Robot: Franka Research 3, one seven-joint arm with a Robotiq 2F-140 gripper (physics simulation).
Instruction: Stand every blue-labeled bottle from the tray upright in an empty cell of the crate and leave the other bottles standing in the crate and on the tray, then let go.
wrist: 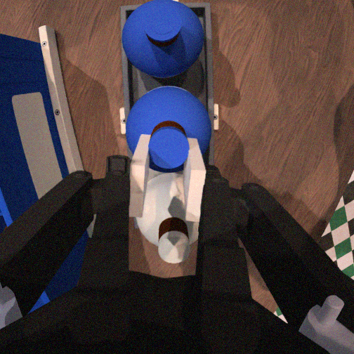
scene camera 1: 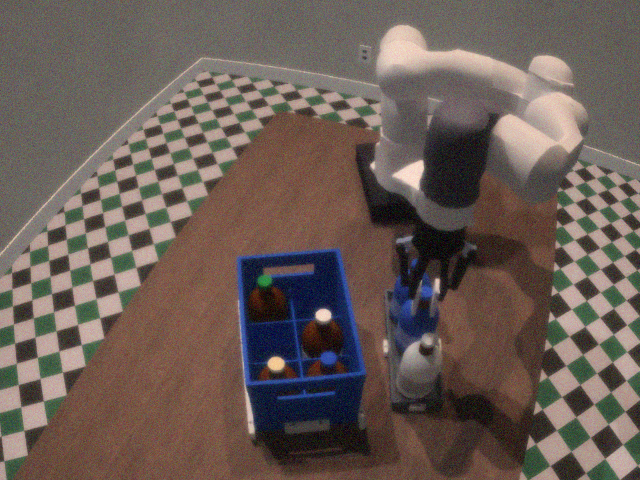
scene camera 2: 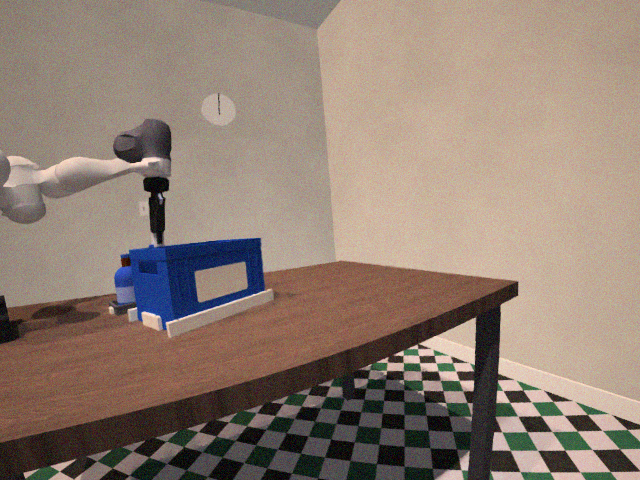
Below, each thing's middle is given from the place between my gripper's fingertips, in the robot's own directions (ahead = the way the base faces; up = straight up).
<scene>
Right now my hand is 60 mm short of the white bottle (scene camera 1: 421,362), 60 mm above it and 40 mm to the right of it. From my hand the other things lie so: green-capped bottle (scene camera 1: 266,303): 270 mm to the right, 90 mm ahead, 60 mm below; white-capped bottle (scene camera 1: 320,335): 140 mm to the right, 100 mm ahead, 60 mm below.
</scene>
